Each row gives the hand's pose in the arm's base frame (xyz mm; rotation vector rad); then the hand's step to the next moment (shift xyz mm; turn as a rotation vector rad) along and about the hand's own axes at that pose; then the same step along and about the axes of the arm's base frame.
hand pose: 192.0 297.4 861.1 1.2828 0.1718 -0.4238
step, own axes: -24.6 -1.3 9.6 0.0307 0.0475 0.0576
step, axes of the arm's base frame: -24.0 -4.3 10.3 0.0406 -0.0509 0.0477
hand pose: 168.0 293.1 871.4 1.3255 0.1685 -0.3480
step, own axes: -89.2 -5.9 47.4 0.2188 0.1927 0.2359
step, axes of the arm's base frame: -89.2 -33.5 34.2 0.2529 -0.2229 0.1644
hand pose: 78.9 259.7 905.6 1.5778 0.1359 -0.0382
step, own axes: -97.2 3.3 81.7 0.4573 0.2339 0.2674
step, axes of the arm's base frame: -91.0 -87.6 12.9 0.4959 -0.2397 0.1787
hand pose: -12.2 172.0 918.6 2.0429 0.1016 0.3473
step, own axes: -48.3 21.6 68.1 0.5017 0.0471 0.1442
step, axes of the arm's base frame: -28.2 -78.8 -20.9 0.5170 -0.0357 0.0787
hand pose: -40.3 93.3 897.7 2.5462 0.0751 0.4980
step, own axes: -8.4 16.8 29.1 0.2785 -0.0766 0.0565
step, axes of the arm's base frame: 2.0 -30.1 -17.0 0.2832 0.0795 0.0088
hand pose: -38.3 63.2 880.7 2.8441 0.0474 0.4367
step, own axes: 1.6 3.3 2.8 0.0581 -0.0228 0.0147
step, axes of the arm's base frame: 2.3 -3.8 -1.2 0.0600 0.0224 -0.0026
